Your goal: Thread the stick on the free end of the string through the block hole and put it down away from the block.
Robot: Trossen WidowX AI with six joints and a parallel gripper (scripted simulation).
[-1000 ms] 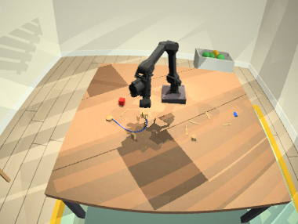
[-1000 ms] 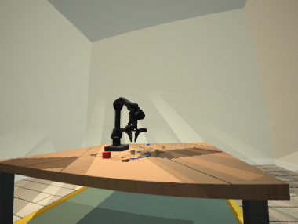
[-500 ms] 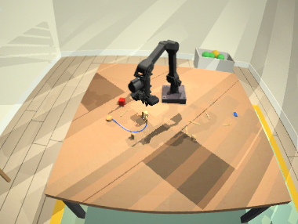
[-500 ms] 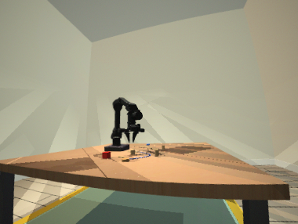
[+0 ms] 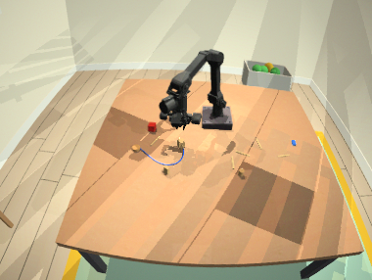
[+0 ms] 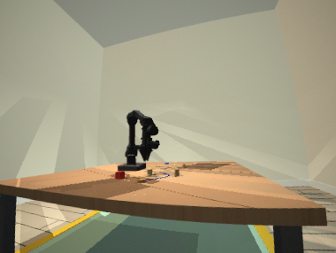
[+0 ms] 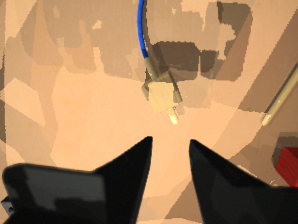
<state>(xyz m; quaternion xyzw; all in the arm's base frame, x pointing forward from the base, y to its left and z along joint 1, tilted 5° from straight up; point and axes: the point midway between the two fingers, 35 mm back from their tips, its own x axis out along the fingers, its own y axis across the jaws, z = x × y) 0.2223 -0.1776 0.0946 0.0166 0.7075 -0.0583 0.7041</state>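
Now: the wooden block 20 mm ahead of my gripper tip, 10 mm to the left of it and 60 mm below it. Round my gripper tip: round wooden button 80 mm ahead, 210 mm to the right, 70 mm below; thin wooden stick 30 mm ahead, 10 mm to the left, 70 mm below; red cube 80 mm behind, 160 mm to the right, 60 mm below.
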